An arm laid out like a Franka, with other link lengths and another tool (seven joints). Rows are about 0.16 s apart.
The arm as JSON. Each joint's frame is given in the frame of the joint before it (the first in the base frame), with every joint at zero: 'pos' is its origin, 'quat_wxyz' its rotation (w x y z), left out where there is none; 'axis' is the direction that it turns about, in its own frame. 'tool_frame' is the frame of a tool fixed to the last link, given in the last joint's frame.
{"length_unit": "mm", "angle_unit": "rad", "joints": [
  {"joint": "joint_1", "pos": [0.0, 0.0, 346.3], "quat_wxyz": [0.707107, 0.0, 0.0, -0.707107], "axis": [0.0, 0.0, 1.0]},
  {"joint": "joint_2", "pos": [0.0, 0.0, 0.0], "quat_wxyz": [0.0, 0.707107, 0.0, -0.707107], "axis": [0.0, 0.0, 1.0]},
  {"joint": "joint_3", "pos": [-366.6, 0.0, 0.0], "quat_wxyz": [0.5, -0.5, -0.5, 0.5], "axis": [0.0, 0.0, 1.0]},
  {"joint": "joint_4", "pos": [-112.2, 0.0, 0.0], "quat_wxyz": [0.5, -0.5, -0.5, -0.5], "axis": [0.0, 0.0, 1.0]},
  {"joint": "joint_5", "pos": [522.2, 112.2, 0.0], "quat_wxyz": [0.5, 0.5, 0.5, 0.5], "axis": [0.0, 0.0, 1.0]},
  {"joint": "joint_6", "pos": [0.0, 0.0, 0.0], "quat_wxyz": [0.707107, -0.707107, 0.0, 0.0], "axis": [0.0, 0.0, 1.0]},
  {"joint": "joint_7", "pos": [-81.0, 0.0, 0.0], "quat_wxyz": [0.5, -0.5, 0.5, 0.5], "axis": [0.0, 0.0, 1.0]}
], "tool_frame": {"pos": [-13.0, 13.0, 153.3], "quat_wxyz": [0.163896, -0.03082, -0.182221, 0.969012]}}
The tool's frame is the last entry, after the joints.
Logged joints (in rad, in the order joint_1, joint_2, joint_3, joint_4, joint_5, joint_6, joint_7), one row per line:
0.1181, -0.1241, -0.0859, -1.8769, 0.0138, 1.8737, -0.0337
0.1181, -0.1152, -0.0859, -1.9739, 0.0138, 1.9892, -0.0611
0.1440, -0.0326, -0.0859, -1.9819, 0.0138, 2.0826, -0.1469
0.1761, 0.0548, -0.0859, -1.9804, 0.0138, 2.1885, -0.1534
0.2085, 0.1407, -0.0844, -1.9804, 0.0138, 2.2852, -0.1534
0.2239, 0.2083, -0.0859, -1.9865, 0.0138, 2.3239, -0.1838
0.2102, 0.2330, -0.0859, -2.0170, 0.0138, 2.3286, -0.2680
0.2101, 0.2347, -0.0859, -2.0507, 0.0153, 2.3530, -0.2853
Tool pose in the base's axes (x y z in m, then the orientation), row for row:
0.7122, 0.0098, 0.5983, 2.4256, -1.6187, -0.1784
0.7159, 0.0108, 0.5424, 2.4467, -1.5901, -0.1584
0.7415, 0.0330, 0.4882, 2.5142, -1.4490, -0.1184
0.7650, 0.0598, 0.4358, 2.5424, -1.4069, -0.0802
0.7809, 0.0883, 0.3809, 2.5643, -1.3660, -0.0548
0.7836, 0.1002, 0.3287, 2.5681, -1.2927, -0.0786
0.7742, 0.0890, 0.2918, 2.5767, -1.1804, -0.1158
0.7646, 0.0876, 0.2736, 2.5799, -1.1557, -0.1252
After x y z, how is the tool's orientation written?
As a rotation vector, in radians.
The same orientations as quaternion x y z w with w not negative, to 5 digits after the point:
0.82522, -0.55070, -0.06069, 0.10979
0.83222, -0.54086, -0.05388, 0.10943
0.85960, -0.49541, -0.04048, 0.11838
0.86861, -0.48067, -0.02740, 0.11712
0.87631, -0.46681, -0.01873, 0.11754
0.88504, -0.44550, -0.02709, 0.13232
0.89784, -0.41131, -0.04035, 0.15192
0.90066, -0.40346, -0.04371, 0.15532

